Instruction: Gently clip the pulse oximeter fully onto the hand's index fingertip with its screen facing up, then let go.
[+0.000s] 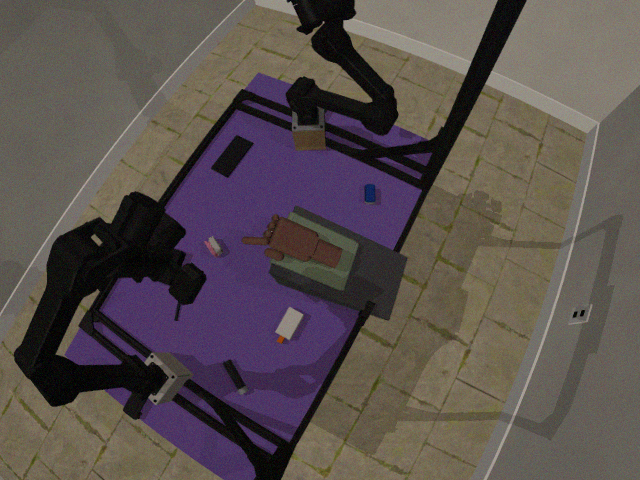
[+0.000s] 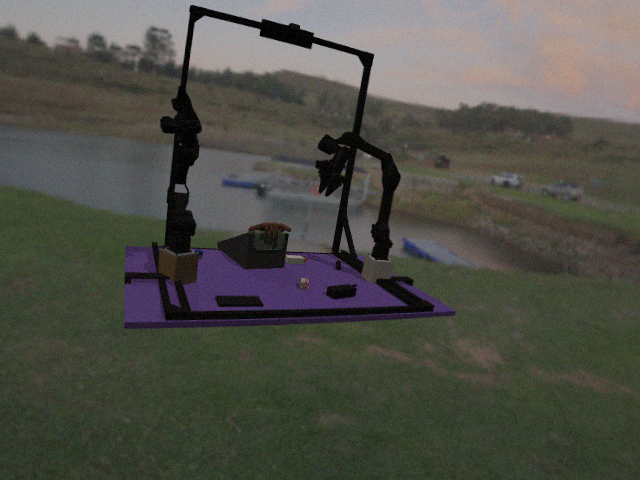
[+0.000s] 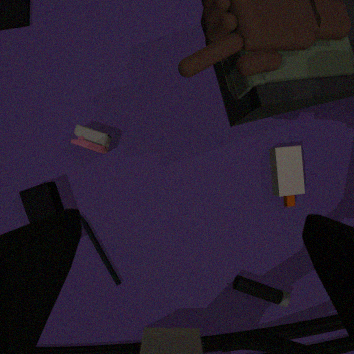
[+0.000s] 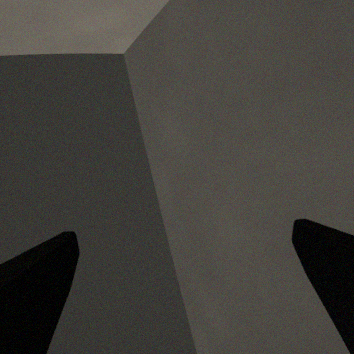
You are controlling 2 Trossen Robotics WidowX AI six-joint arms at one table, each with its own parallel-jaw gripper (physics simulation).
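Frame: origin at the left arm's base, x ahead, y right, z down, level; centimetres.
Seen in the pictures: left gripper, between the fingertips: (image 1: 186, 260) (image 2: 322, 194) (image 3: 194, 223); right gripper, between the fingertips: (image 2: 183, 92) (image 4: 186, 236); left arm's base, origin of its link: (image 1: 153, 378) (image 2: 379, 257); right arm's base, origin of its link: (image 1: 308, 116) (image 2: 179, 250).
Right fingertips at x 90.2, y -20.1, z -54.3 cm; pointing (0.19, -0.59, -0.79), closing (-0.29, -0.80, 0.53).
Pixels of each thing's top centre, then the offset from my right fingertips to it. "spot": a spot on its surface instead.
- small white-and-pink clip, centre of its top: (image 3: 88, 138) (image 1: 212, 245) (image 2: 305, 279) dx -52.2, dy +6.1, dz +61.7 cm
- white box with an orange tab, centre of its top: (image 3: 290, 176) (image 1: 287, 326) (image 2: 296, 256) dx -57.3, dy +38.8, dz +62.1 cm
- dark cylinder, centre of its top: (image 3: 263, 294) (image 1: 234, 377) dx -77.4, dy +35.5, dz +62.1 cm
- blue block, centre of its top: (image 1: 370, 191) dx -11.1, dy +34.9, dz +61.6 cm
- black slab, centre of its top: (image 2: 239, 300) (image 1: 231, 155) dx -24.5, dy -11.1, dz +64.1 cm
- wedge, a spot on its surface: (image 1: 379, 281) spot: dx -32.8, dy +52.1, dz +60.0 cm
- black box, centre of its top: (image 3: 42, 219) (image 1: 168, 265) (image 2: 342, 287) dx -65.3, dy -1.1, dz +61.3 cm
- thin rod, centre of its top: (image 3: 97, 249) dx -70.6, dy +7.3, dz +63.9 cm
The pulse oximeter, a small white-and-pink clip (image 1: 212, 246) (image 2: 304, 283) (image 3: 91, 138), appears to lie on its side on the purple table; its screen cannot be made out. The brown hand (image 1: 294, 238) (image 2: 269, 227) rests on a green pad on a dark wedge. Its index finger (image 1: 253, 240) (image 3: 210, 55) sticks out past the wedge toward the oximeter, with bare skin at the tip. My left gripper (image 3: 194, 223) (image 2: 324, 193) is open and empty, high above the table and pointing down; the oximeter shows ahead of its left-hand finger. My right gripper (image 4: 186, 236) is open and empty, facing the walls.
A white box with an orange tab (image 1: 289, 323) (image 3: 290, 171), a dark cylinder (image 1: 235, 376) (image 3: 258, 290), a blue block (image 1: 369, 193) and a black slab (image 1: 232, 156) (image 2: 238, 300) lie around the wedge (image 1: 379, 281). A black box (image 2: 341, 291) (image 3: 42, 201) and thin rod (image 3: 102, 252) are near the oximeter.
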